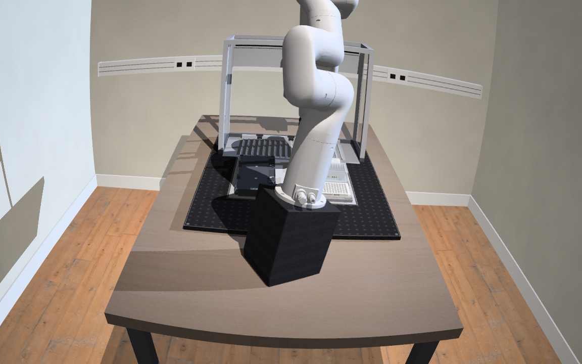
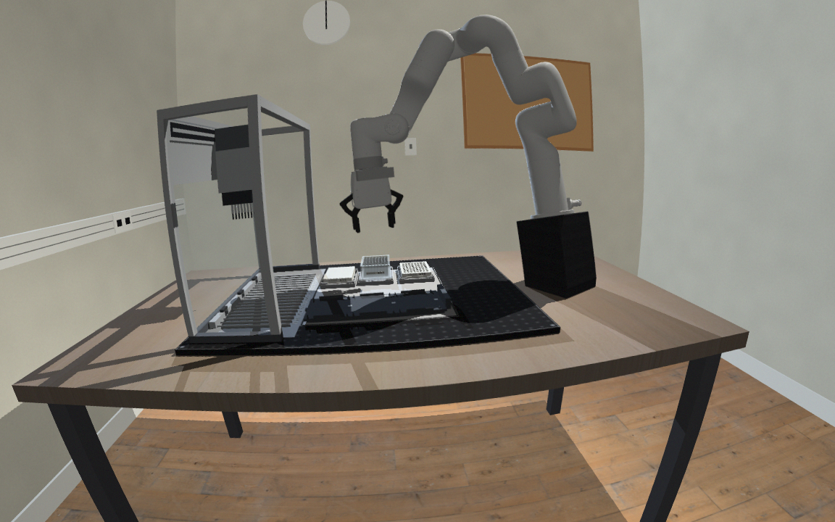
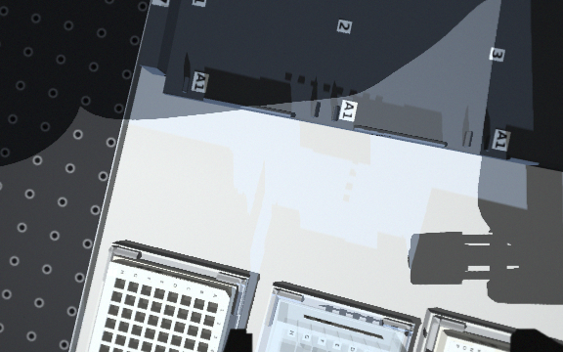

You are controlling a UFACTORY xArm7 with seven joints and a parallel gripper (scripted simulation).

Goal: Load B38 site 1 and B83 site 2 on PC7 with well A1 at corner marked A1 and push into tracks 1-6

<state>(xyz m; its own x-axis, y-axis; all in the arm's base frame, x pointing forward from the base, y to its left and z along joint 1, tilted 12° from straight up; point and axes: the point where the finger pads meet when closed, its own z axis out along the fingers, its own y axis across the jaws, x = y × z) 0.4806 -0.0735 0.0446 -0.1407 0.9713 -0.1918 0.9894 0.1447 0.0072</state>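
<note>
Now: the nest S2 90 mm to the right of my hand and 160 mm below it. The rest, counted from my hand: 96-well plate B38: 120 mm behind, 80 mm to the right, 150 mm below; then plate carrier PC7: 20 mm ahead, 160 mm to the left, 150 mm below; then nest S1: 120 mm behind, 80 mm to the right, 160 mm below.
</note>
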